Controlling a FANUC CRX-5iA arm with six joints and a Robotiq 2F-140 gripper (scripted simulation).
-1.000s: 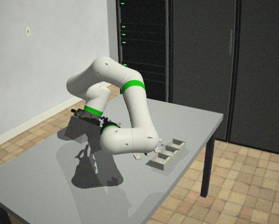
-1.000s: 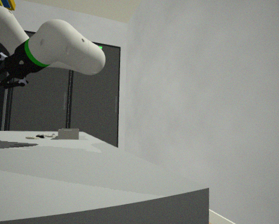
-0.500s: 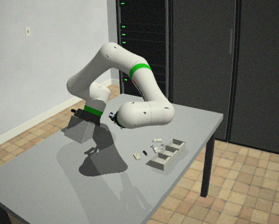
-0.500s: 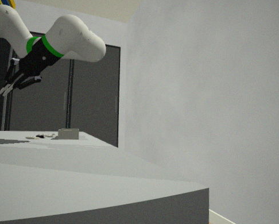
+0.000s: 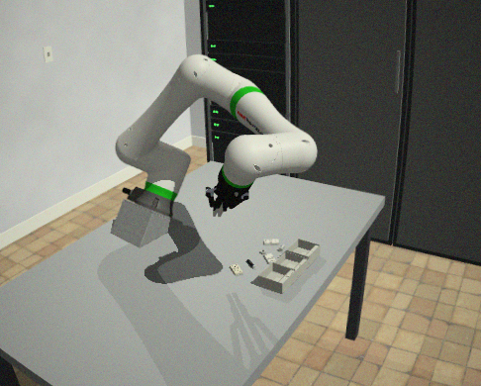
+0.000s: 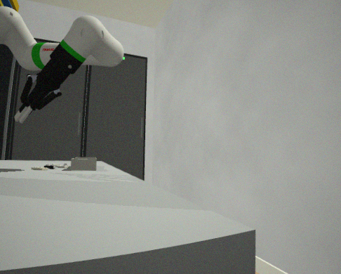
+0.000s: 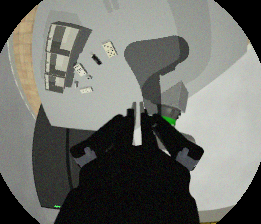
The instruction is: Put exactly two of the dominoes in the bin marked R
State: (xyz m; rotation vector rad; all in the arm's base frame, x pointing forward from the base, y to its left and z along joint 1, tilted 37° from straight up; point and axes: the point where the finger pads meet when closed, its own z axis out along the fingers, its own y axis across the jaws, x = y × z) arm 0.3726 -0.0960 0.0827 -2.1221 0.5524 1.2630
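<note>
My gripper is now 200 mm short of the pale two-compartment bin block, 100 mm to the right of it and 170 mm above it. Round my hand: small dark object: 90 mm ahead, 40 mm to the left, 190 mm below; cream domino: 70 mm ahead, 10 mm to the right, 190 mm below.
</note>
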